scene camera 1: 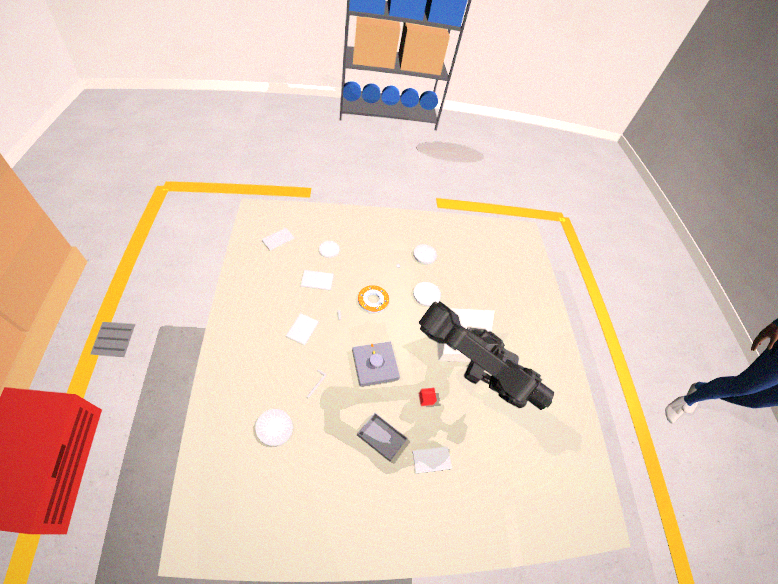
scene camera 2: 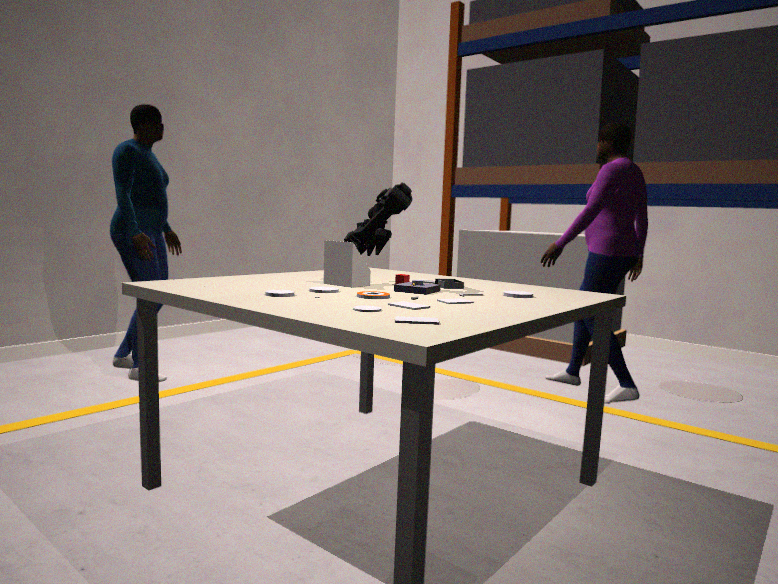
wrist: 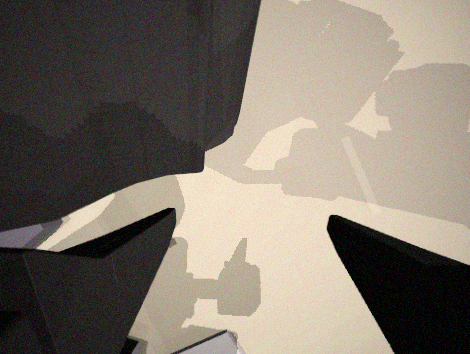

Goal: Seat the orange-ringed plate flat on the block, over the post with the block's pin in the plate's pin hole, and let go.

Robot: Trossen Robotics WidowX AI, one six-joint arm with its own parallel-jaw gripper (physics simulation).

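Frame: origin at the arm's base, x ahead, y left, z up, level; centimetres.
Where they show: gripper, between the fingertips: [scene camera 1: 485,387] [scene camera 2: 372,255] [wrist: 252,218]; arm's base, origin of its link: [scene camera 1: 474,337] [scene camera 2: 345,258].
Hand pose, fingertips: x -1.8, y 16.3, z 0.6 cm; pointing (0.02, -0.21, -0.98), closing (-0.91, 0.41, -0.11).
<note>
Things, the pixels of their centre, and the offset from my fingertips. "spot": a spot on its surface instead. Level surfaces: height alone.
- orange-ringed plate, middle of its body: [scene camera 2: 373,295] [scene camera 1: 373,299] dx +33.5, dy -32.8, dz -9.8 cm
- square grey-purple block, middle of its body: [scene camera 1: 375,362] [scene camera 2: 417,285] dx +31.6, dy -8.7, dz -8.4 cm
- table with its round post, height of its surface: dz -6.5 cm
- small orange-yellow pin, a spot on its surface: [scene camera 1: 373,347] spot: dx +32.7, dy -13.5, dz -8.0 cm
- red cube, middle of its body: [scene camera 1: 427,396] [scene camera 2: 402,279] dx +15.5, dy +1.1, dz -8.4 cm
- dark open tray, middle of its body: [scene camera 1: 382,436] [scene camera 2: 449,283] dx +28.6, dy +13.8, dz -9.1 cm
The orange-ringed plate [scene camera 1: 373,289] [scene camera 2: 373,297] lies flat on the table, apart from the block, with a white inner part and an open centre. The square grey-purple block [scene camera 1: 367,375] [scene camera 2: 416,289] lies on the table with its round post [scene camera 1: 376,360] upright at the middle. A small orange-yellow pin [scene camera 1: 373,347] shows beside the post. My gripper [scene camera 2: 370,250] [wrist: 252,218] is open and empty, above the table and away from the plate and block. Its fingertips are hard to make out in scene camera 1. The plate does not show in the wrist view.
A red cube [scene camera 1: 427,396] [scene camera 2: 402,277] and a dark open tray [scene camera 1: 375,448] [scene camera 2: 449,284] are near the block. A pale box [scene camera 1: 453,354] [scene camera 2: 338,264] stands by the arm. White discs [scene camera 1: 426,293] [scene camera 1: 273,427] and flat white cards [scene camera 1: 317,280] [scene camera 1: 302,329] lie around.
</note>
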